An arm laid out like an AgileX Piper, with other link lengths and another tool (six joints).
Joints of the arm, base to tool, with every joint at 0 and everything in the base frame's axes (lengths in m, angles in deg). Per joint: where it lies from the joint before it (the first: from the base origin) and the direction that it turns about. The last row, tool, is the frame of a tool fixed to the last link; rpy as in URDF.
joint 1: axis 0 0 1 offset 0.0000 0.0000 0.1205
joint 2: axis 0 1 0 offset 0.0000 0.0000 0.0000
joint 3: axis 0 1 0 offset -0.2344 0.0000 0.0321
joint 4: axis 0.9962 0 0.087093 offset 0.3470 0.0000 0.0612
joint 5: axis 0 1 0 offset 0.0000 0.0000 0.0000
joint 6: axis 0.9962 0 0.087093 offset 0.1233 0.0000 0.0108
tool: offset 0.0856 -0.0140 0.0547 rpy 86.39 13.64 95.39
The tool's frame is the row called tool.
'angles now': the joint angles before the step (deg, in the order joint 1, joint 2, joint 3, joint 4, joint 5, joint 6). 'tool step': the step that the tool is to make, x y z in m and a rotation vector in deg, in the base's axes. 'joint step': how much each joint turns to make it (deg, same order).
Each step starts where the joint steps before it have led.
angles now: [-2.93, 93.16, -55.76, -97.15, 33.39, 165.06]
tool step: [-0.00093, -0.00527, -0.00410, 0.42, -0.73, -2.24]
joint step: [-0.09, 1.59, -1.01, -0.04, 1.71, 1.92]
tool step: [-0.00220, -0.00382, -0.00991, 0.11, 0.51, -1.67]
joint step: [-0.04, 1.77, -0.50, 0.17, 1.40, 0.99]
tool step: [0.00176, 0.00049, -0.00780, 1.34, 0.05, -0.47]
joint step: [0.00, 1.16, -0.70, 0.86, -0.33, 0.63]
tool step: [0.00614, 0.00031, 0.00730, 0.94, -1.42, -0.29]
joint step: [0.00, 0.27, -1.67, 1.00, -0.33, 0.01]
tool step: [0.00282, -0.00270, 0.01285, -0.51, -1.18, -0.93]
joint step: [0.01, -0.09, -1.52, 0.79, 0.99, -0.83]
